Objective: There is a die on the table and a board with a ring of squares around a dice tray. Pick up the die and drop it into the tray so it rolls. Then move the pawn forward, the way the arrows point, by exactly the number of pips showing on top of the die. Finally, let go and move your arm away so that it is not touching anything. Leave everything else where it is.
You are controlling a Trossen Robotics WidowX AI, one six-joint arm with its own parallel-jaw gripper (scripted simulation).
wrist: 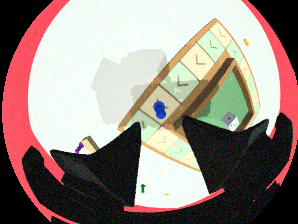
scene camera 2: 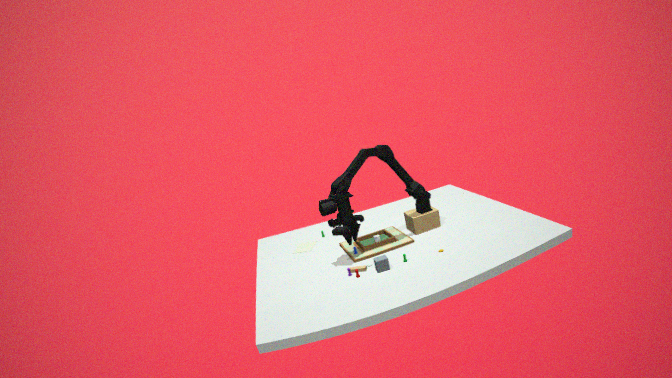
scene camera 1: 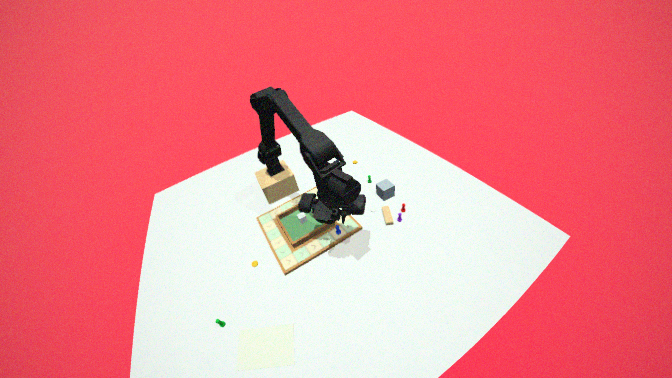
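Observation:
My gripper (scene camera 1: 336, 222) is visible, also in scene camera 2 (scene camera 2: 352, 243) and in the wrist view (wrist: 161, 123). I also see a green dice tray (wrist: 229, 97).

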